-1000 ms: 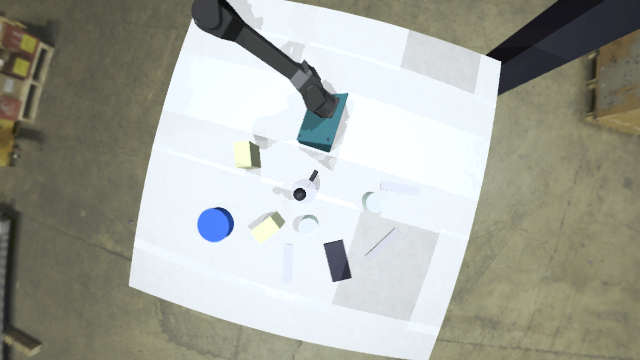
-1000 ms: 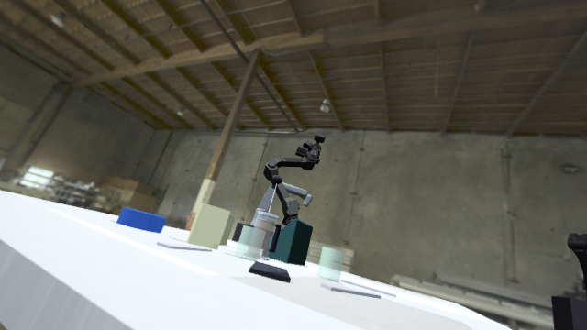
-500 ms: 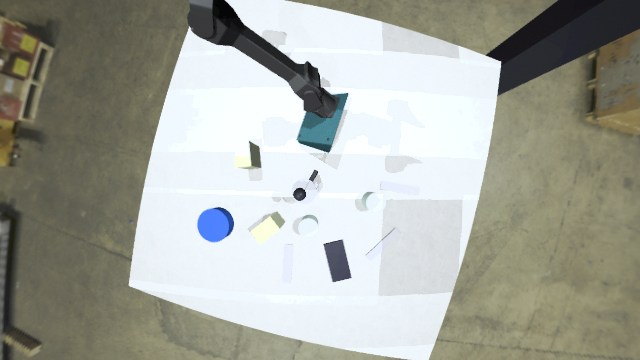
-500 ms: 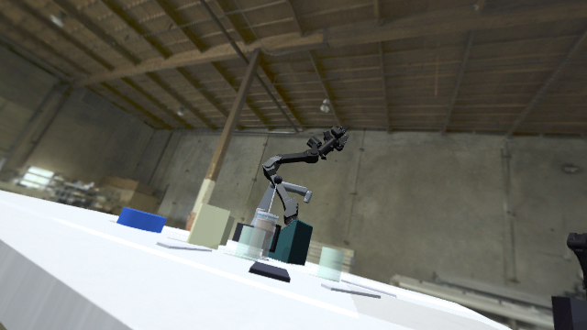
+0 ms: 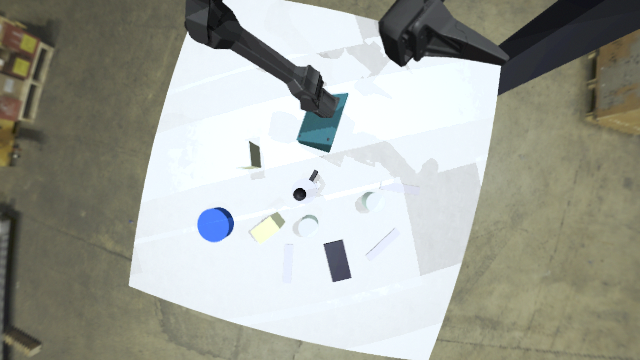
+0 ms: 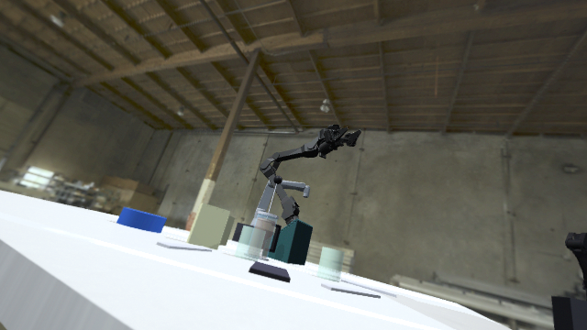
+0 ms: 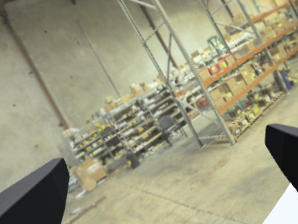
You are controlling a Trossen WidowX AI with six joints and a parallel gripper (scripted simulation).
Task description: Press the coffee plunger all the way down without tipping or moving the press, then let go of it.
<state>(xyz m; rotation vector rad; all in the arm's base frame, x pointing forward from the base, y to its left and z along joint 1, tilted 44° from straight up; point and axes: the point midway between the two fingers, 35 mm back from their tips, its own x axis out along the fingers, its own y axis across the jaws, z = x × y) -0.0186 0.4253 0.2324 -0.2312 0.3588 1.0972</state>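
Now: the coffee press 47 cm below my gripper tip, 22 cm ahead of it and 15 cm to the right of it. From my gripper tip the other things lie so: dark slab 59 cm below, 44 cm ahead, 5 cm to the left; blue disc 57 cm below, 48 cm ahead, 41 cm to the right.
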